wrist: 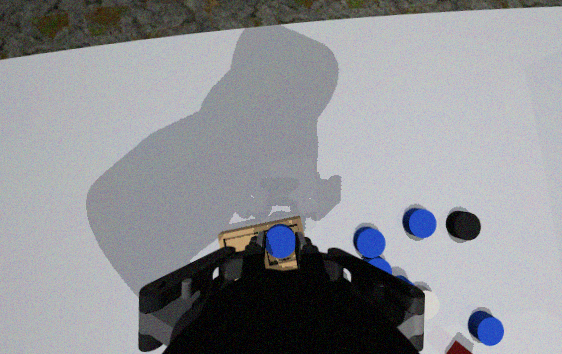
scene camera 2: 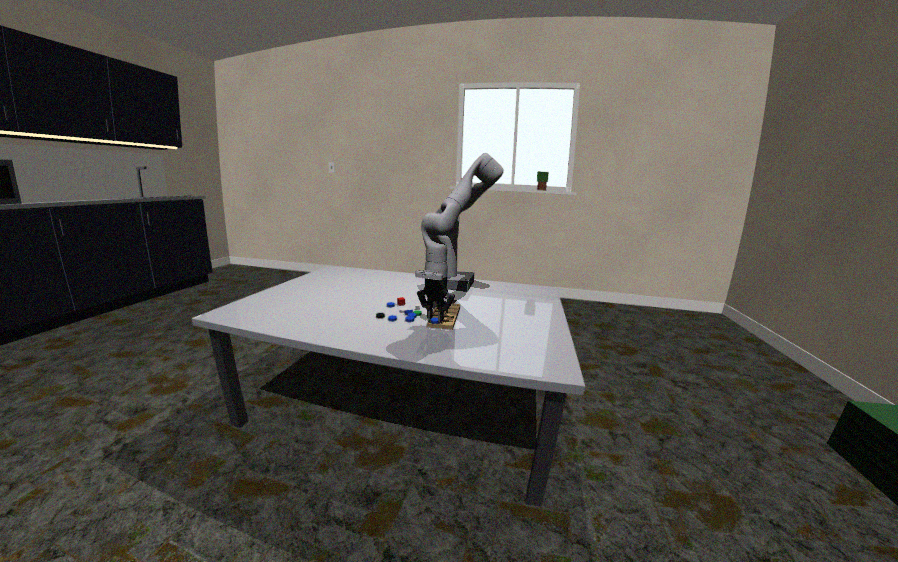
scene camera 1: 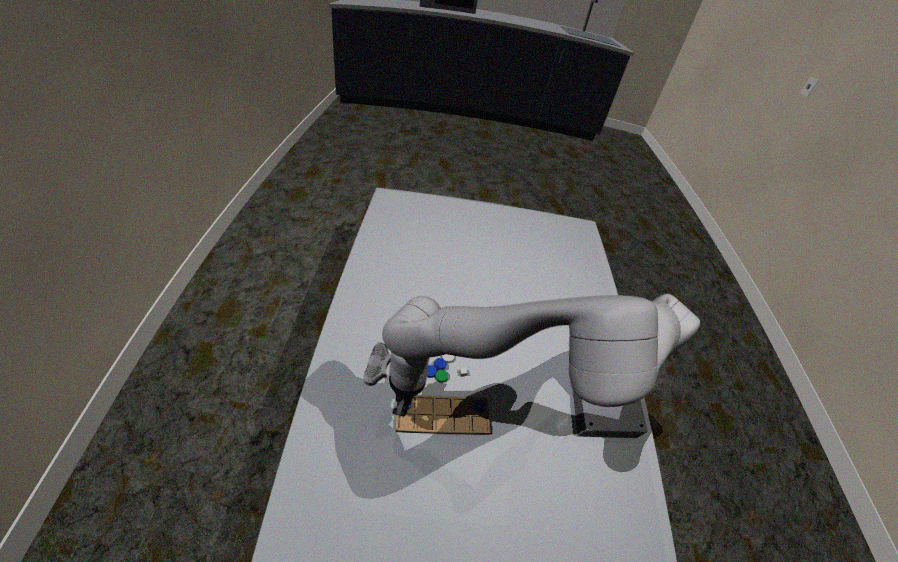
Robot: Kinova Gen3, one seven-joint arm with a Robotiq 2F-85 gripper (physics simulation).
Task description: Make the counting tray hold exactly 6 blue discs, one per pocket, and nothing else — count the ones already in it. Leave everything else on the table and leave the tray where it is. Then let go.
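My gripper (scene camera 1: 402,408) (scene camera 2: 435,318) (wrist: 280,240) is shut on a blue disc (scene camera 2: 435,320) (wrist: 280,241), low over a corner pocket at the tray's left end in scene camera 1. Whether the disc touches the pocket floor I cannot tell. The wooden counting tray (scene camera 1: 443,432) (scene camera 2: 441,326) (wrist: 260,227) has two rows of pockets. Another blue disc (scene camera 1: 479,405) sits in shadow in the back pocket at its right end; the gripper and arm hide part of the tray. Loose blue discs (scene camera 1: 440,363) (scene camera 2: 392,318) (wrist: 369,242) lie beside the tray.
A green disc (scene camera 1: 441,375) (scene camera 2: 417,312) touches or nearly touches the blue cluster. A white disc (scene camera 1: 449,358) (wrist: 431,305), a black disc (scene camera 2: 380,315) (wrist: 463,226), a red block (scene camera 2: 401,301) (wrist: 457,348) and a small white piece (scene camera 1: 463,372) also lie on the table.
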